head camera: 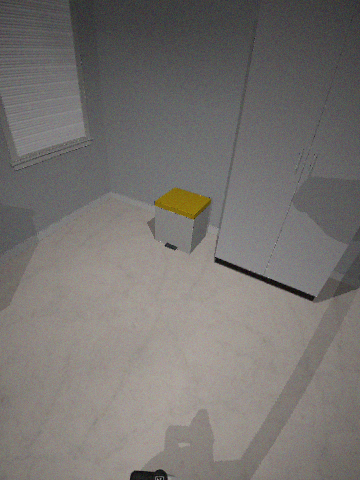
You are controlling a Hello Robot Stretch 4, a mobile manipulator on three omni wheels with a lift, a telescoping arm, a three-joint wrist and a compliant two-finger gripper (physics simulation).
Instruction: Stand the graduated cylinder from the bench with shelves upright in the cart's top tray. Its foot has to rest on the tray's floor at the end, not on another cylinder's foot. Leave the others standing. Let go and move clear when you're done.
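Places are measured from the robot's base along level axes (x ahead, y left, z up), in centimetres.
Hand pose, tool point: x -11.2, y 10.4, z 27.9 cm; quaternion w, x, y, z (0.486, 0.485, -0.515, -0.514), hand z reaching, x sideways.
After its pixels a point has its place.
The graduated cylinder, the bench with shelves and the cart do not show in the head camera view. A small dark part of the robot shows at the bottom edge, left of the middle. My gripper's fingers do not show. A shadow that looks like the robot's lies on the floor at the bottom.
A white bin [173,230] @(y -6.0, x 195.9, z 17.7 cm) with a yellow lid [183,202] @(y -14.2, x 206.7, z 42.2 cm) stands on the floor near the back wall. A tall pale cabinet [270,200] @(y -71.2, x 155.6, z 75.9 cm) with two doors stands to its right. A window with a blind [45,75] @(y 106.4, x 240.1, z 140.9 cm) is in the left wall.
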